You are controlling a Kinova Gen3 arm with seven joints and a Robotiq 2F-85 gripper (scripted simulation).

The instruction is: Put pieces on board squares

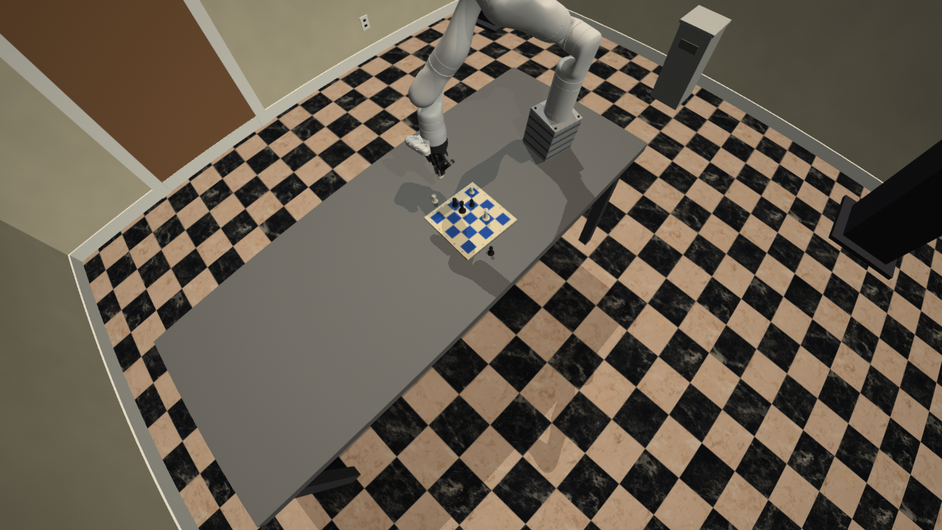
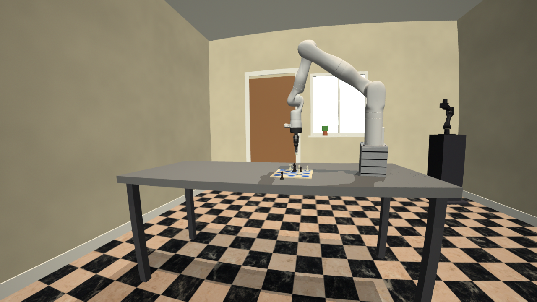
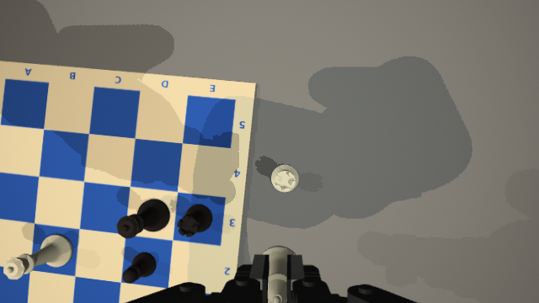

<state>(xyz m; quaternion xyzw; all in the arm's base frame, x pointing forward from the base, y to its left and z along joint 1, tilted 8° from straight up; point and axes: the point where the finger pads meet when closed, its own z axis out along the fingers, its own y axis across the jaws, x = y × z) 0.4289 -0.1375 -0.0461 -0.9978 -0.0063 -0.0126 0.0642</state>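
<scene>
The tall white piece lies 2 cm behind my hand, 18 cm to the left of it and 10 cm below it. Round my hand: tall black piece 1 cm ahead, 10 cm to the left, 10 cm below; then black pawn 3 cm behind, 11 cm to the left, 11 cm below; then white pawn 7 cm behind, 7 cm to the left, 11 cm below.
</scene>
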